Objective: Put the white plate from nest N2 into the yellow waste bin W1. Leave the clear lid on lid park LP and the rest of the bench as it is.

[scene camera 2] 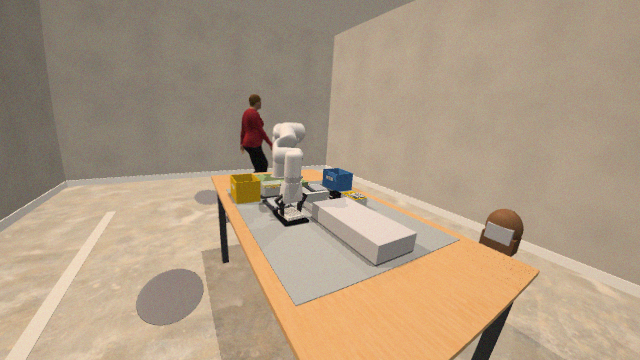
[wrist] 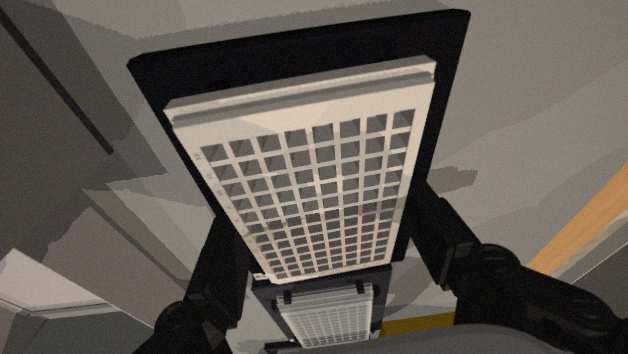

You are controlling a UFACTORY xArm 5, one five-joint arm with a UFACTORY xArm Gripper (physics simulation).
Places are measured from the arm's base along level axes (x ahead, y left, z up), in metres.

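Pixels of known places: gripper, between the fingertips: point(scene camera 2: 290, 213) point(wrist: 320, 215); arm's base, origin of its link: point(scene camera 2: 279, 176).
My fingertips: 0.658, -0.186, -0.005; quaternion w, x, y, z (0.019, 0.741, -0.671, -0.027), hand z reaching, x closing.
Observation:
Ahead of a thing's pixels: the offset from my fingertips to its top centre, as dx, dy, dz. Level surfaces: height alone.
The white plate {+0.004, +0.000, +0.013} point(scene camera 2: 292, 214) point(wrist: 325, 187), with square wells, is level between the fingers of my gripper point(scene camera 2: 291, 206) point(wrist: 320, 215). The fingers are shut on its two long sides. The plate is over a black nest {-0.003, -0.001, -0.003} point(scene camera 2: 298, 221) point(wrist: 300, 55), very low; whether it touches the nest cannot be told. No nest label is readable. The clear lid {-0.179, +0.002, +0.002} point(wrist: 327, 317) lies on another black holder behind the plate in the wrist view. The yellow waste bin {-0.359, -0.136, +0.095} point(scene camera 2: 245, 190) stands farther back at the table's left side; a yellow strip of it point(wrist: 417, 324) shows low in the wrist view.
A long pale block point(scene camera 2: 367, 227) lies right of the gripper on the grey mat {dz -0.025} point(scene camera 2: 305, 280). A blue bin {-0.364, +0.510, +0.095} point(scene camera 2: 337, 180) and a small yellow-edged tray {-0.003, +0.378, +0.052} point(scene camera 2: 356, 196) stand at the back right. A person in red point(scene camera 2: 253, 127) is behind the table.

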